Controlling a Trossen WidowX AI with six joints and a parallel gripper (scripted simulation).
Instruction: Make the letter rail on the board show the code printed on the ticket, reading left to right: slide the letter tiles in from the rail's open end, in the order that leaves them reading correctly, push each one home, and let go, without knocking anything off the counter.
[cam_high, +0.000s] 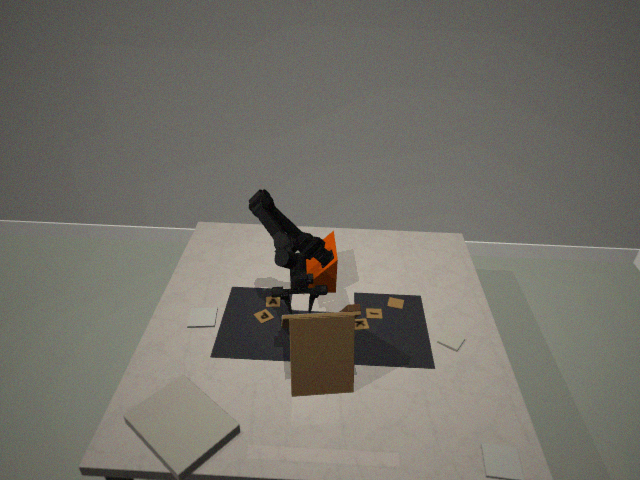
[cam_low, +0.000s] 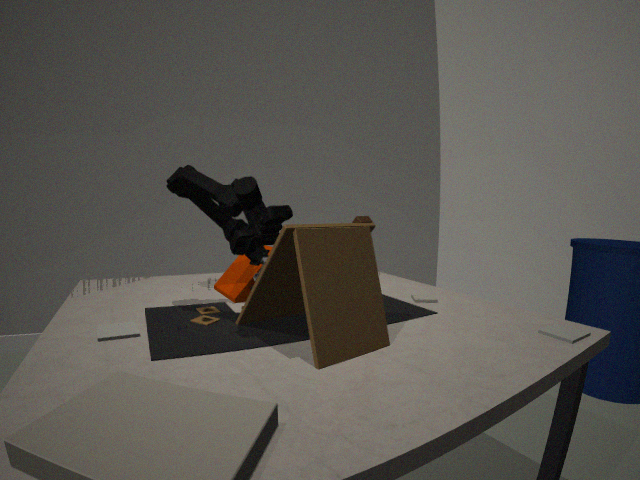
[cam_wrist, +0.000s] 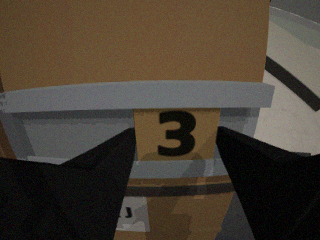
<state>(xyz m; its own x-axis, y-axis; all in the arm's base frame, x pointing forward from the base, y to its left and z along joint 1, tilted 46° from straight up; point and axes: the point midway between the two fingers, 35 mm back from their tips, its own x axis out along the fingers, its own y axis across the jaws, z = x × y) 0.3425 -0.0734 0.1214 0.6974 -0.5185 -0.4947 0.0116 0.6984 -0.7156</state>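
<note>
My gripper tip is 8 cm above the white ticket, 7 cm to the right of it and 6 cm past it. The rest, counted from my gripper tip: tile marked p: 19 cm behind, 16 cm below, 12 cm to the right; then dark mat: 16 cm below, 16 cm behind, 10 cm to the left; then tan tile marked 3: right at my gripper tip.
</note>
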